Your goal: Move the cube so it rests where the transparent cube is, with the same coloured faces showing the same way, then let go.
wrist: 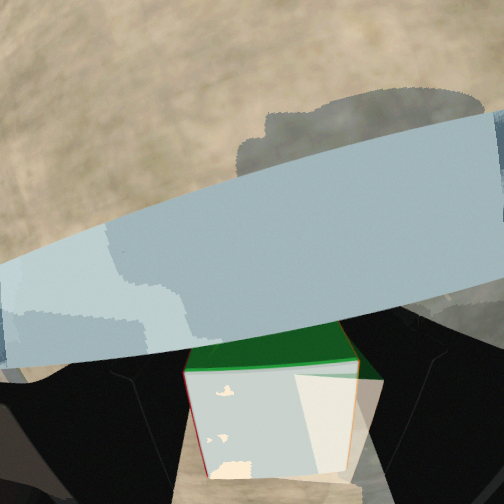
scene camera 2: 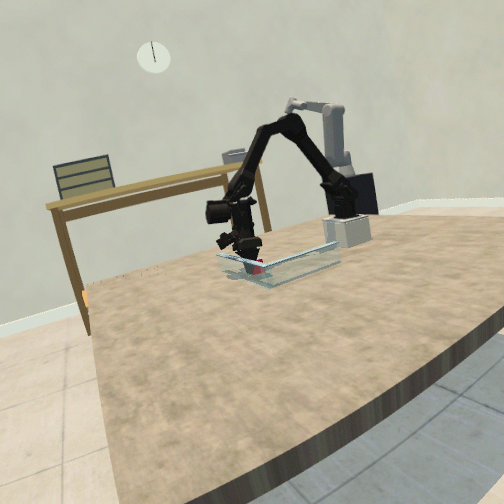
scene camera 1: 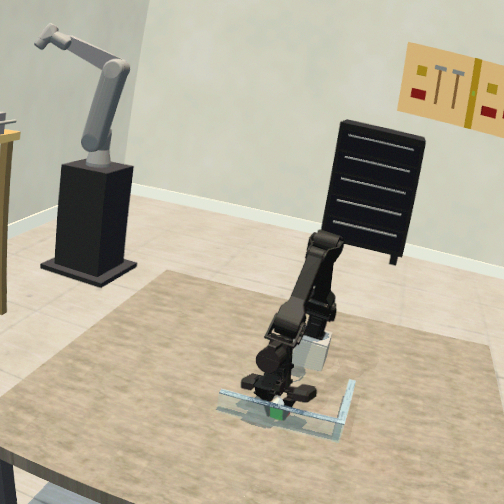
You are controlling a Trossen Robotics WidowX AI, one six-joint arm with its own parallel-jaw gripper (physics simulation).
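The cube (wrist: 272,415) shows a white face toward the wrist camera, a green face at its far side and red edges. It sits between my gripper's dark fingers (wrist: 270,430), which close on its sides. In scene camera 1 the gripper (scene camera 1: 276,403) is down at the table with the cube (scene camera 1: 275,411) showing green and white. In scene camera 2 the cube (scene camera 2: 256,265) shows red under the gripper (scene camera 2: 250,258). The transparent cube overlaps the cube; I cannot separate it clearly.
A pale-blue translucent L-shaped guide (scene camera 1: 318,410) lies on the table by the cube and crosses the wrist view (wrist: 260,260). A second grey arm on a black pedestal (scene camera 1: 88,215) stands far left. A black shelf unit (scene camera 1: 372,190) stands behind.
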